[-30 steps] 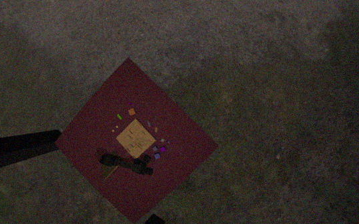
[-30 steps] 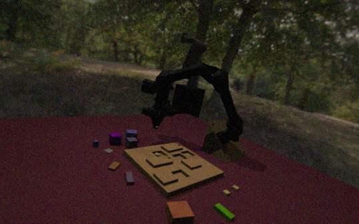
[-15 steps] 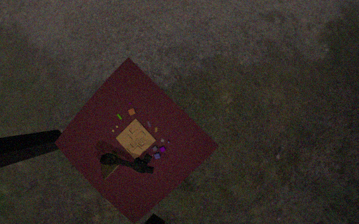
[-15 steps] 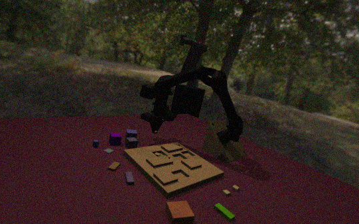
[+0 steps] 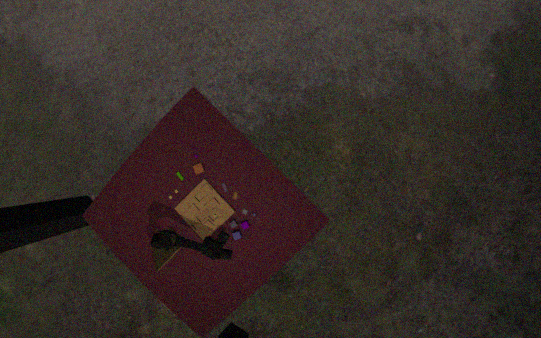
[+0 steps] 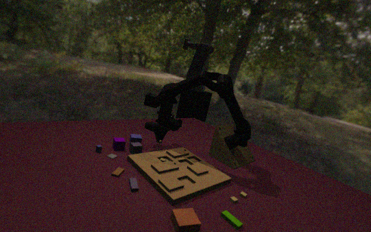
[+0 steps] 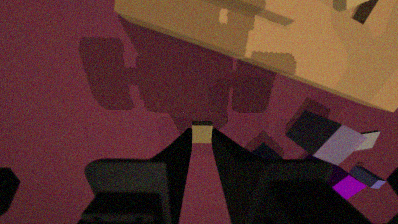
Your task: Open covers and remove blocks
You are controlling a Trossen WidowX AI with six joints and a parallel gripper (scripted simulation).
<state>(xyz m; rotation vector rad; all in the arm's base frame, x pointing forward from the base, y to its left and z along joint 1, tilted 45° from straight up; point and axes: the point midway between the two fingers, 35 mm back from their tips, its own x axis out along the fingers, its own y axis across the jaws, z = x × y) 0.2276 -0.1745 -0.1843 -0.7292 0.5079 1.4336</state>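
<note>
The dark block lies 14 cm ahead of my gripper tip, 1 cm to the left of it and 1 cm below it. Also, from my gripper tip: magenta cube 19 cm ahead, 6 cm to the right, 1 cm below; then flat orange tile 29 cm ahead, 11 cm to the left, 2 cm below; then grey bar 29 cm ahead, 20 cm to the left, 2 cm below.
</note>
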